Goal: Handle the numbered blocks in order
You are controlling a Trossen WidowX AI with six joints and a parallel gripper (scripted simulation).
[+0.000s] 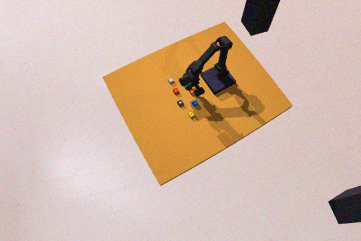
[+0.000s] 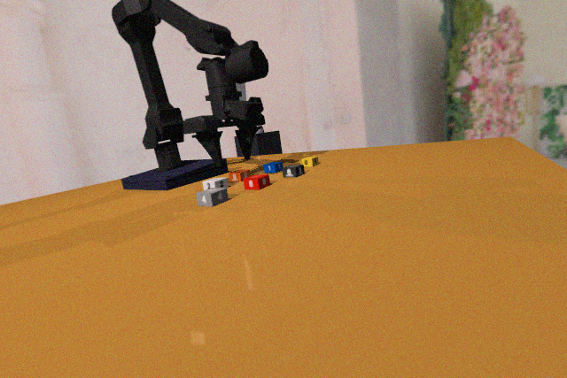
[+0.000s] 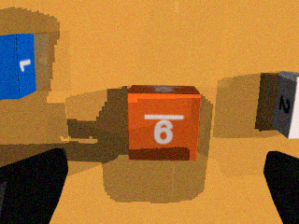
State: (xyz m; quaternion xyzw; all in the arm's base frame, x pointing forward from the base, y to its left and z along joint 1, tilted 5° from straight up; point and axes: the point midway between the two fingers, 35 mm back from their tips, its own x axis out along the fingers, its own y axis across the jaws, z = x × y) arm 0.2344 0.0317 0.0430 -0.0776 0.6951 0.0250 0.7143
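The orange block lies 10 mm ahead of my gripper tip and 30 mm below it. From my gripper tip the other things lie so: red block 110 mm ahead, 40 mm to the right, 30 mm below; then white block 30 mm ahead, 70 mm to the right, 30 mm below; then blue block 20 mm ahead, 90 mm to the left, 30 mm below.
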